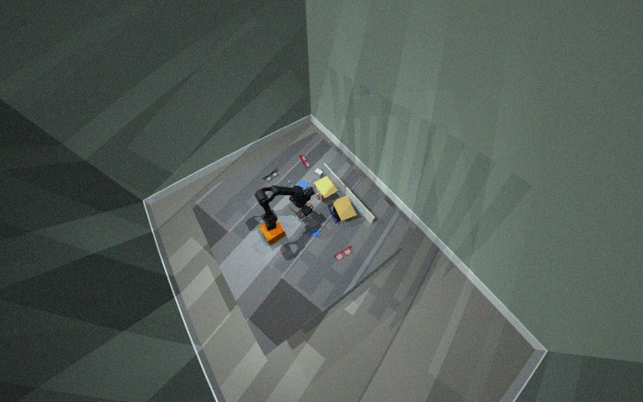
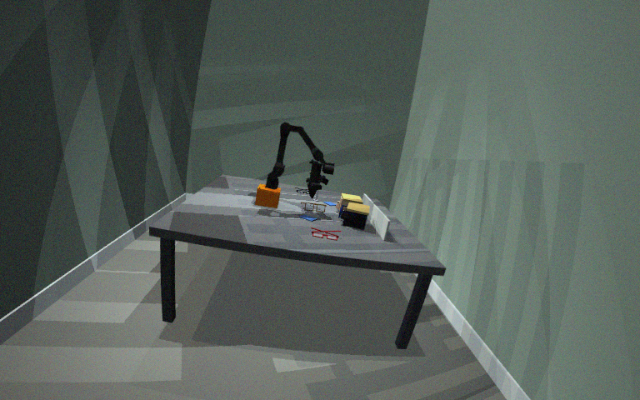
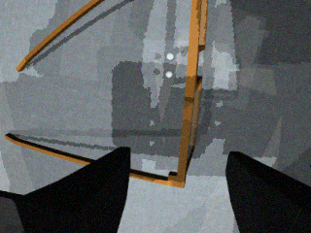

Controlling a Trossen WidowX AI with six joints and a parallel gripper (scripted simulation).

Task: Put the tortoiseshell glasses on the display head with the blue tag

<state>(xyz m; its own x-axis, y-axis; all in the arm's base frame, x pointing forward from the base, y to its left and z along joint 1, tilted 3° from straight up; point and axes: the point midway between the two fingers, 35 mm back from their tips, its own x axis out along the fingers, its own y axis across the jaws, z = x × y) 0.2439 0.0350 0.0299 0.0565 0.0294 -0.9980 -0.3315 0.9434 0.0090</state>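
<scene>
My gripper tip is 27 cm to the right of the thin grey post and 5 cm above it. Round my gripper tip: white upright panel 38 cm ahead, 2 cm below; display head 21 cm ahead, 9 cm to the left, 2 cm below.
</scene>
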